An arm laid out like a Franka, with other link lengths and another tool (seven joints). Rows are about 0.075 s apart.
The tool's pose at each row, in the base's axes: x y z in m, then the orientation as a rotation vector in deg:
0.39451, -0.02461, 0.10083, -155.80, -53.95, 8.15
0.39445, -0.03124, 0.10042, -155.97, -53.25, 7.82
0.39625, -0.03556, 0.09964, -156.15, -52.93, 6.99
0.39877, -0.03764, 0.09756, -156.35, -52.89, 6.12
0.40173, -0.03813, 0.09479, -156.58, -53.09, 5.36
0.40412, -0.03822, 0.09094, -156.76, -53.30, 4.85
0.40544, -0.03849, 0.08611, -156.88, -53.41, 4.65
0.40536, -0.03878, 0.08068, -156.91, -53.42, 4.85
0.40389, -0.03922, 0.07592, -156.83, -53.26, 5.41
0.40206, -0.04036, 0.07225, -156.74, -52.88, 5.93
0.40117, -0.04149, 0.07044, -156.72, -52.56, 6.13
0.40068, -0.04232, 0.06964, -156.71, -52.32, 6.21
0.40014, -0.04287, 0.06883, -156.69, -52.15, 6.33
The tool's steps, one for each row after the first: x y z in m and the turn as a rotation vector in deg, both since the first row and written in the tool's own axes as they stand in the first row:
-0.00415, 0.00509, -0.00100, 0.01, 0.31, 0.46
-0.00541, 0.00964, -0.00148, -0.21, 0.87, 0.63
-0.00470, 0.01328, -0.00036, -0.54, 1.39, 0.63
-0.00266, 0.01617, 0.00168, -0.96, 1.79, 0.49
-0.00081, 0.01872, 0.00494, -1.29, 2.04, 0.36
0.00010, 0.02103, 0.00930, -1.47, 2.12, 0.31
-0.00010, 0.02270, 0.01447, -1.46, 1.98, 0.33
-0.00150, 0.02346, 0.01921, -1.23, 1.67, 0.46
-0.00361, 0.02425, 0.02282, -0.93, 1.42, 0.72
-0.00500, 0.02507, 0.02448, -0.77, 1.35, 0.93
-0.00589, 0.02563, 0.02516, -0.68, 1.35, 1.09
-0.00665, 0.02594, 0.02592, -0.58, 1.31, 1.20

